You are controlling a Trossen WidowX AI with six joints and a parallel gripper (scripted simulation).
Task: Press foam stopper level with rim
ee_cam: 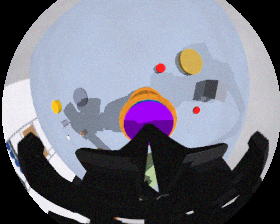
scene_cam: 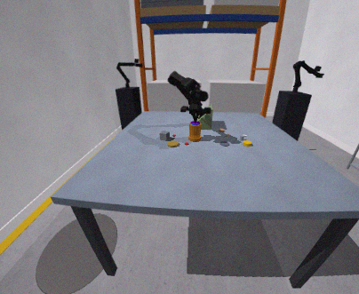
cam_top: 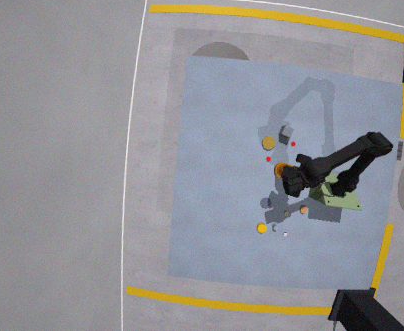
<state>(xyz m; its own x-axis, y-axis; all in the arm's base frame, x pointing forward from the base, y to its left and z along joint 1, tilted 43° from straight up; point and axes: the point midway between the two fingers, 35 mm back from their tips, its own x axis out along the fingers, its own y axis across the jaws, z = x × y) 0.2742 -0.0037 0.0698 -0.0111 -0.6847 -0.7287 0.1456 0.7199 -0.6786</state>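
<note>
My gripper is now 50 mm above the purple foam stopper. Also, from my hand: grey disc 190 mm to the left, 150 mm below, 50 mm ahead; grey cube 210 mm to the right, 130 mm below, 20 mm ahead; small piece 200 mm to the left, 170 mm behind, 150 mm below.
</note>
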